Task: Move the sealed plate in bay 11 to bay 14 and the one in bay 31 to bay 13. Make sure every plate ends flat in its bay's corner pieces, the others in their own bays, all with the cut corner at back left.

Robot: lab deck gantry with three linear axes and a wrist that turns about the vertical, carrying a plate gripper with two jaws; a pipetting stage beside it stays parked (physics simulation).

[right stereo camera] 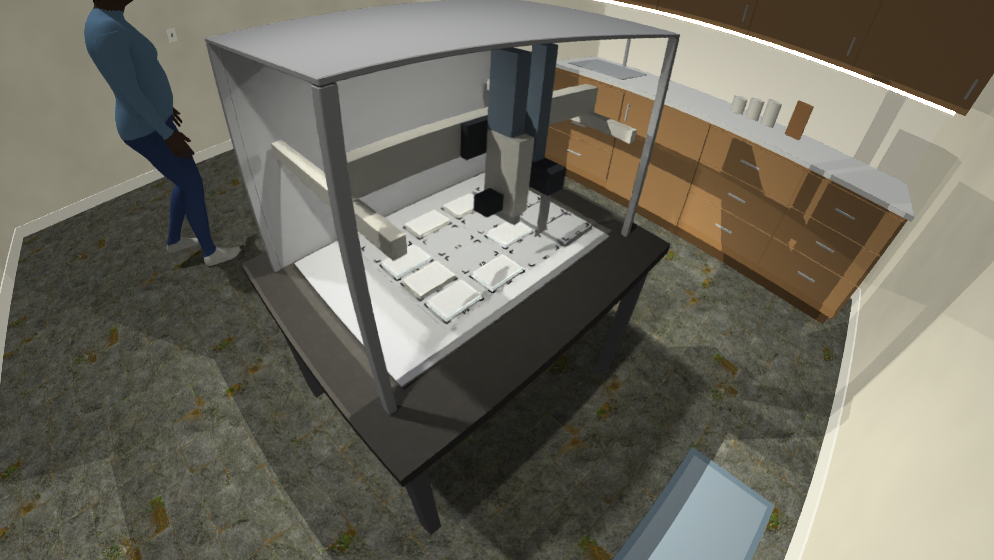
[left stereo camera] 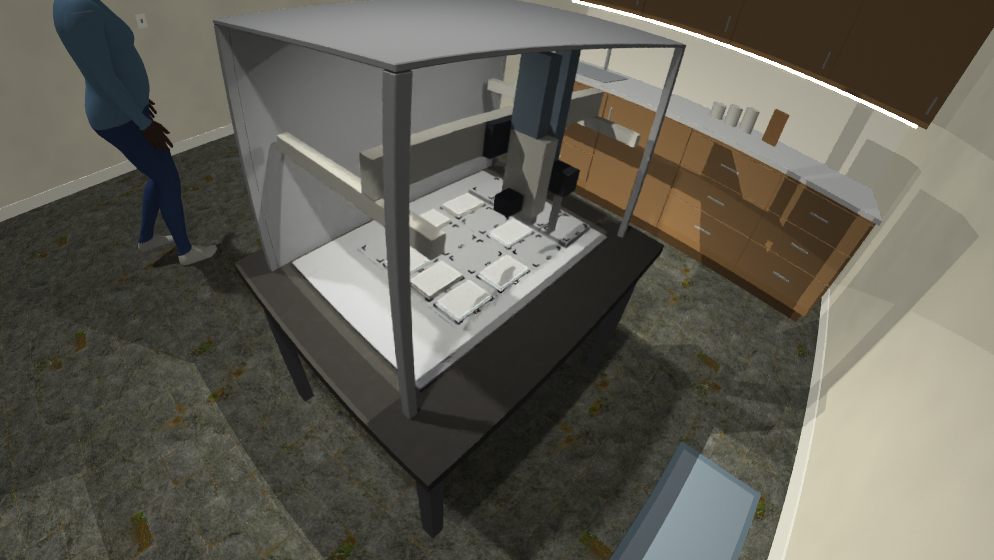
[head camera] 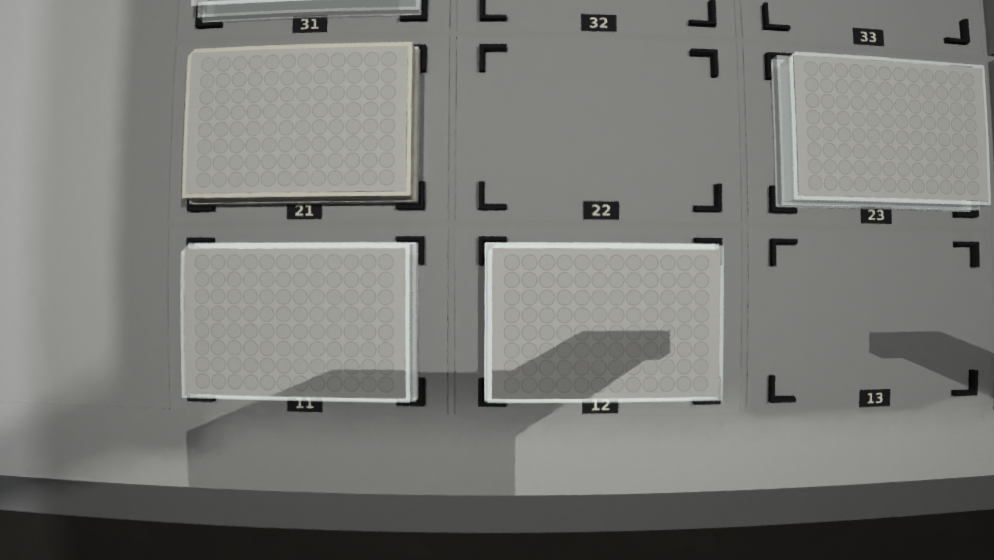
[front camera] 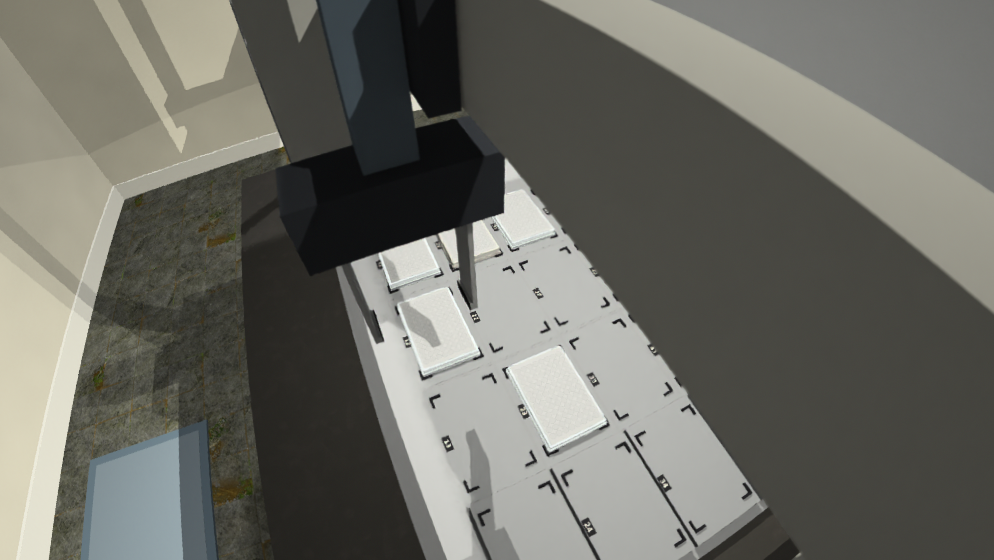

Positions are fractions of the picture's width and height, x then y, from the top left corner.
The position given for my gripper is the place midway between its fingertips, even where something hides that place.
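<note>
Through the head camera I see a sealed plate (head camera: 0.28, 0.57), along with a bay 11 (head camera: 0.44, 0.49) and a bay 13 (head camera: 0.85, 0.56). The front camera gives me my gripper (front camera: 0.43, 0.56), a sealed plate (front camera: 0.53, 0.40) and a grey back panel (front camera: 0.93, 0.13). In the left stereo camera there is a bay 14 (left stereo camera: 0.57, 0.41). The right stereo camera view also lets me see the panel (right stereo camera: 0.27, 0.19).
</note>
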